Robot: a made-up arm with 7 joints. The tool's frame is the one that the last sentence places.
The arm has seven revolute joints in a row. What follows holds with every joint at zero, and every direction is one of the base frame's.
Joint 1 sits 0.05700 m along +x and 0.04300 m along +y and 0.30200 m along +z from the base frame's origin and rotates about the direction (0.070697, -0.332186, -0.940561), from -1.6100 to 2.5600 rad.
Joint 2 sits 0.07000 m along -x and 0.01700 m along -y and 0.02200 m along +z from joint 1 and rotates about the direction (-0.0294, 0.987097, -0.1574), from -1.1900 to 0.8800 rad.
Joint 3 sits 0.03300 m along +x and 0.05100 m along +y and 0.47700 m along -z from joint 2 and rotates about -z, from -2.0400 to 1.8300 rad.
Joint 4 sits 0.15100 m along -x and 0.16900 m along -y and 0.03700 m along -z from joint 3 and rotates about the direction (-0.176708, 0.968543, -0.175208), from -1.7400 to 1.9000 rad.
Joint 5 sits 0.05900 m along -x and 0.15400 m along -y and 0.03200 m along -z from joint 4 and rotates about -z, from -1.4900 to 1.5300 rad.
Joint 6 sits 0.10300 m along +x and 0.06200 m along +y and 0.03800 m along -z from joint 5 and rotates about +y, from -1.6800 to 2.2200 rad.
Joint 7 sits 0.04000 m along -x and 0.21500 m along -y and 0.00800 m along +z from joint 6 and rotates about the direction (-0.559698, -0.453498, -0.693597), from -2.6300 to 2.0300 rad.
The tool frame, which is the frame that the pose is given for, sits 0.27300 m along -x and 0.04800 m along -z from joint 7; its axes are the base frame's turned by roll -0.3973, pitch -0.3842 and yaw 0.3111 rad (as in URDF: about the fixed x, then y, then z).
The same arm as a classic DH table. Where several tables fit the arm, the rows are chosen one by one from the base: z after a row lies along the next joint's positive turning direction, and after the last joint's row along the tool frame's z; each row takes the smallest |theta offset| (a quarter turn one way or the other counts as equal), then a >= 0, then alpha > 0; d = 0 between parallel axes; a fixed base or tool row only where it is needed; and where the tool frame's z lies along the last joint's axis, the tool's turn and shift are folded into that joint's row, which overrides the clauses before.
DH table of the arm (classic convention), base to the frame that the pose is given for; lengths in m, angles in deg. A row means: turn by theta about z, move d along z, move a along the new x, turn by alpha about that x. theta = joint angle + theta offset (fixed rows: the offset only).
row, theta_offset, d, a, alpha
base (fixed), 12.01, 0.2184, 0.0647, 160.15
joint 1, 10.35, -0.1130, -0.0691, 100.48
joint 2, 3.54, 0.0281, 0.0345, -80.94
joint 3, -8.63, 0.5308, -0.1789, 79.91
joint 4, 0.00, -0.2845, -0.0857, -79.91
joint 5, 10.34, 0.0951, 0.1030, 90.00
joint 6, 38.90, -0.1434, -0.0362, -116.97
joint 7, -86.14, 0.3052, 0.0822, 117.49
tool (fixed), -95.74, 0.2122, 0.0000, 0.00
Joint limits (deg, base to tool): -92.25..146.68 -68.18..50.42 -116.88..104.85 -99.69..108.86 -85.37..87.66 -96.26..127.20 -150.69..116.31

